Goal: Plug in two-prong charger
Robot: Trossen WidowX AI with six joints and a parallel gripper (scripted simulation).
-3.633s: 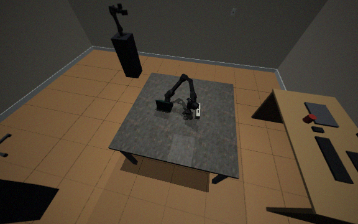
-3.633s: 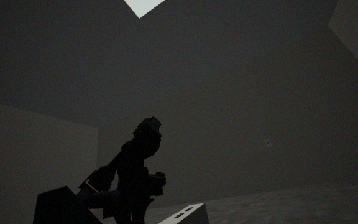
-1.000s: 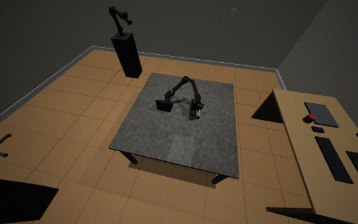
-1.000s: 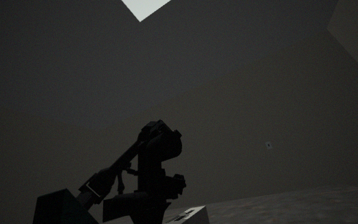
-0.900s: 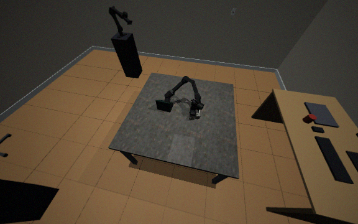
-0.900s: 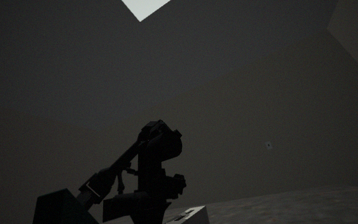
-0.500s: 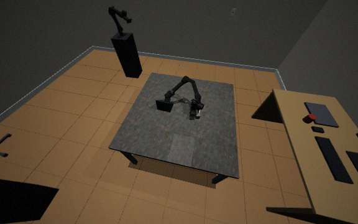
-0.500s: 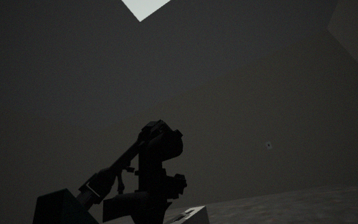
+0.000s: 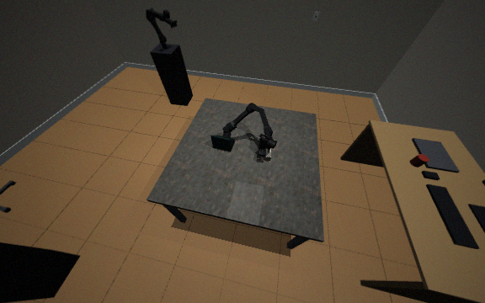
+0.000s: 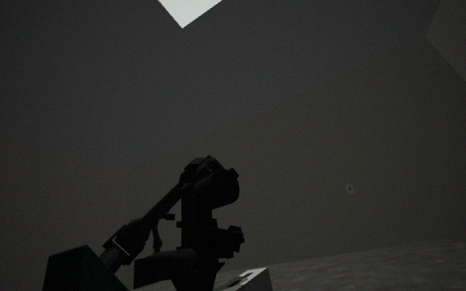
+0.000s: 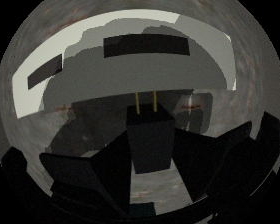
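Right now the charger is 2 cm ahead of my gripper tip and 1 cm above it.
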